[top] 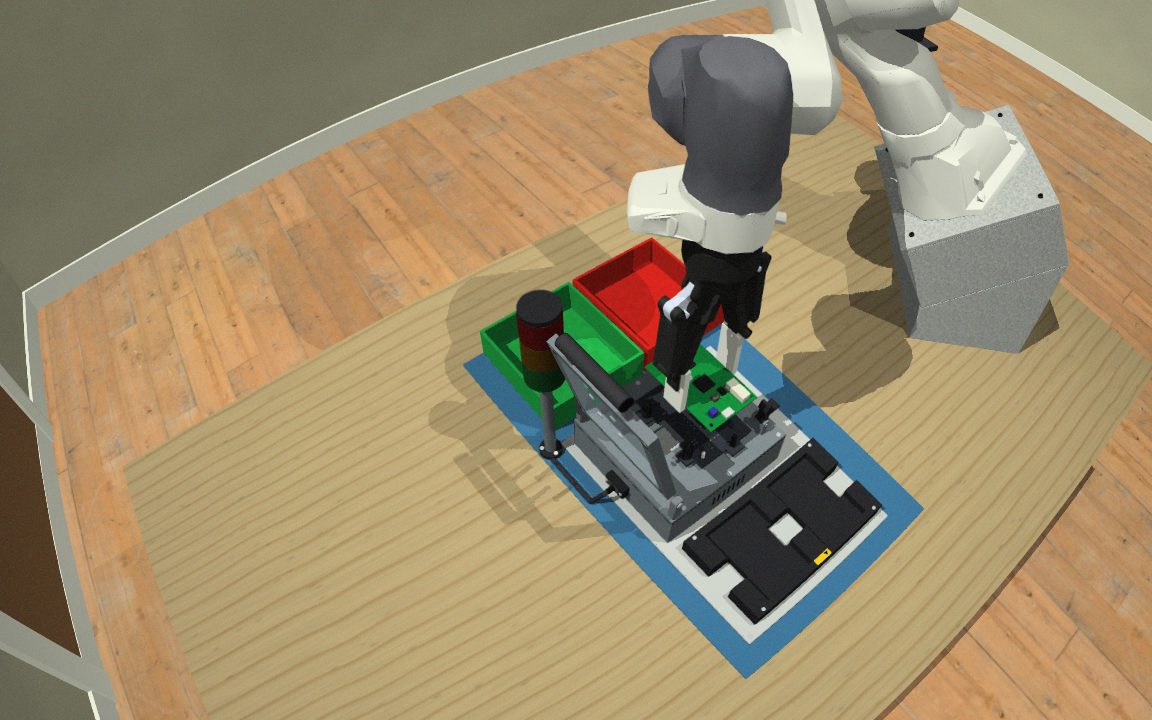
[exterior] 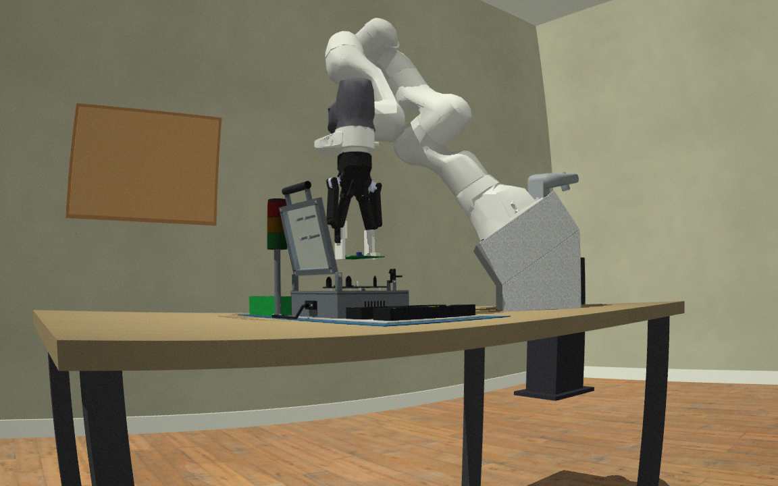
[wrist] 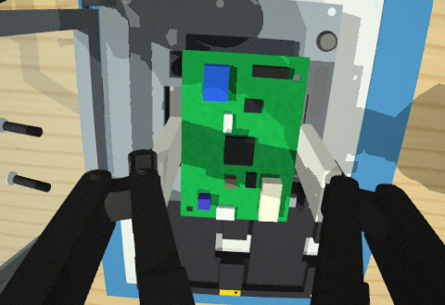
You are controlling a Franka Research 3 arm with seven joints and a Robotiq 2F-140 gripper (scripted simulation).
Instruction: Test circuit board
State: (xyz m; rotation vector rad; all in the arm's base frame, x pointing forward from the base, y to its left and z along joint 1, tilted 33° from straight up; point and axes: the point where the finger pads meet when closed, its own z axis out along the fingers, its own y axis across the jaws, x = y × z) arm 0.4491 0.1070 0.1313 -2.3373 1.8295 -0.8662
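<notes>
The tester plate lies 1 cm ahead of my hand, 1 cm to the left of it and 8 cm below it. From my hand the other things lie so: clear lid 12 cm ahead, 2 cm to the left, 3 cm above; latch hook 7 cm behind, 5 cm to the left, 7 cm below; green circuit board 2 cm below.
</notes>
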